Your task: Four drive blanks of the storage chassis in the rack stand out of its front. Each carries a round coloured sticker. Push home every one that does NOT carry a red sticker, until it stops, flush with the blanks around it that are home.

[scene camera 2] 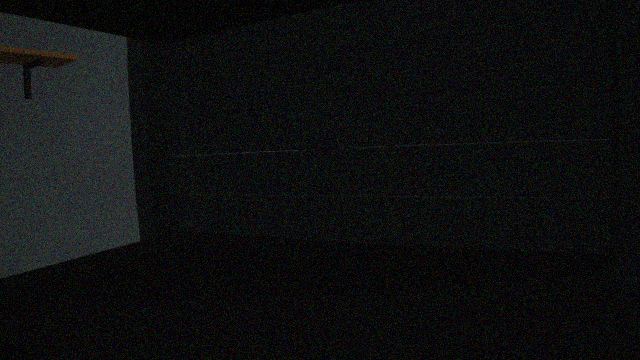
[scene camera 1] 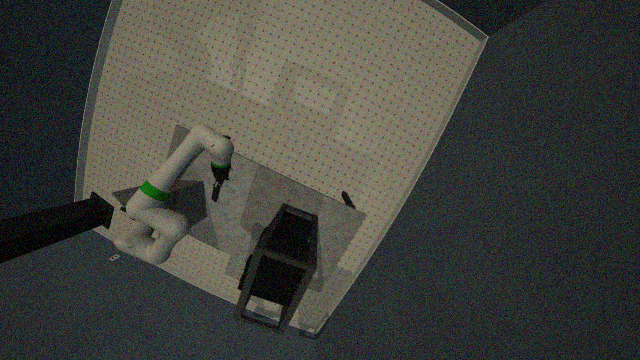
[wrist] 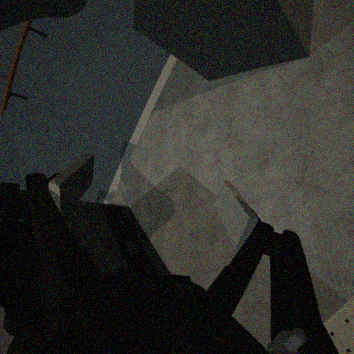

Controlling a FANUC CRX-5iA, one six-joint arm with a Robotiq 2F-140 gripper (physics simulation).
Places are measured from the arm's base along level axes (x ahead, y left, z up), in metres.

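Pixels of known places: gripper, fingertip midpoint: (scene camera 1: pixel 220 195) (wrist: pixel 157 180).
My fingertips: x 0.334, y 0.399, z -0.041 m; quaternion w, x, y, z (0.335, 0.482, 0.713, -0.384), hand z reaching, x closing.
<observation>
Behind a point stands the place of what it marks.
The rack (scene camera 1: pixel 286 258) @(x 0.826, y 0.481, z 0.253 m) is a dark open frame on the grey mat, right of the arm in scene camera 1. The storage chassis shows as black bulk (scene camera 1: pixel 275 281) @(x 0.889, y 0.186, z 0.100 m) inside it. Its drive blanks and their coloured stickers cannot be made out in any view; the picture is very dark. My gripper (scene camera 1: pixel 215 194) @(x 0.334, y 0.399, z -0.041 m) (wrist: pixel 157 180) @(x 0.334, y 0.399, z -0.041 m) is open and empty. In scene camera 1 it hangs left of the rack, well apart from it. In the wrist view its two fingers stand wide apart over the grey surface. The gripper and rack do not show in scene camera 2.
A black beam (scene camera 1: pixel 50 226) reaches in from the left, near the arm. A small black object (scene camera 1: pixel 348 199) lies at the mat's far right edge. A large dark block (wrist: pixel 220 37) @(x 0.114, y 0.102, z -0.211 m), unidentified, stands at the wrist view's top. A wooden wall shelf (scene camera 2: pixel 37 56) (wrist: pixel 15 65) hangs beyond.
</observation>
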